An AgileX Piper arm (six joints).
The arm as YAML. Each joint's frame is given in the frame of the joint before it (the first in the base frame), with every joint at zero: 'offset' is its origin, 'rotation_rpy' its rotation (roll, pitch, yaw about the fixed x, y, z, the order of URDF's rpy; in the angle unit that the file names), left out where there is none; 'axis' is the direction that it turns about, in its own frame. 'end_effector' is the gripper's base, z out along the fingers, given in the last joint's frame.
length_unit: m
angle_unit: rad
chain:
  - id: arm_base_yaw
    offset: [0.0, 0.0, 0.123]
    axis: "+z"
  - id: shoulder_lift
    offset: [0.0, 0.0, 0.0]
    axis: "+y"
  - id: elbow
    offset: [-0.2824, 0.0, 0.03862]
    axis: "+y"
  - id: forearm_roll
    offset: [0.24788, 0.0, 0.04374]
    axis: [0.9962, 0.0, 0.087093]
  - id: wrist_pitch
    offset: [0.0, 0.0, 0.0]
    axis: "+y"
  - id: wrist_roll
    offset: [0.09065, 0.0, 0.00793]
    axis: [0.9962, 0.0, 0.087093]
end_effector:
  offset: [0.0, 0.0, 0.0]
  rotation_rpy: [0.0, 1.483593, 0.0]
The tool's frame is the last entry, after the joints.
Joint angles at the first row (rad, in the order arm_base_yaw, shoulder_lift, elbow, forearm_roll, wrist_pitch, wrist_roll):
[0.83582 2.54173 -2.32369 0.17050 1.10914 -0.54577]
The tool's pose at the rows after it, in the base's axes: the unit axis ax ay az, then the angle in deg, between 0 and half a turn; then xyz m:
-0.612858, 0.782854, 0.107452, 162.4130, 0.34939, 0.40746, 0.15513
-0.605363, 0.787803, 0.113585, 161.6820, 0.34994, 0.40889, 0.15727
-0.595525, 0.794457, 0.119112, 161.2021, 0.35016, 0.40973, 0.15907
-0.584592, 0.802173, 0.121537, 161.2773, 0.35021, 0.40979, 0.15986
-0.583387, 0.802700, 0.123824, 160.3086, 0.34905, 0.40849, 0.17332
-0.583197, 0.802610, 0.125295, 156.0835, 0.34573, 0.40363, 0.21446
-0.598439, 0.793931, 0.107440, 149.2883, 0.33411, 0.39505, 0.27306
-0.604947, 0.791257, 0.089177, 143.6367, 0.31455, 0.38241, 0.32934
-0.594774, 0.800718, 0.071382, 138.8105, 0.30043, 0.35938, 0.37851
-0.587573, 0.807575, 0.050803, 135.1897, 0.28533, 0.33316, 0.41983
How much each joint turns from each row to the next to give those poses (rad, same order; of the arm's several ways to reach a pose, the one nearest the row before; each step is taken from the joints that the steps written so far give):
[-0.00001 0.00001 -0.00078 0.00311 -0.00459 0.00134]
[0.00001 -0.00002 -0.00611 0.00774 -0.00982 0.01531]
[0.00000 -0.00228 -0.00070 0.00597 -0.00910 0.02145]
[0.00000 -0.00083 -0.00122 -0.00001 0.00003 0.02714]
[0.00000 -0.02548 -0.00001 -0.00087 0.00747 0.00576]
[0.00109 -0.07771 0.00003 -0.01758 0.00347 0.01278]
[0.01603 -0.11339 0.00008 -0.06766 0.00347 0.00355]
[0.02503 -0.11431 -0.00008 -0.07414 0.02473 0.02759]
[0.00368 -0.10586 0.00006 -0.06725 0.03245 0.03681]
[0.00001 -0.09663 0.00007 -0.05855 0.04543 0.01524]

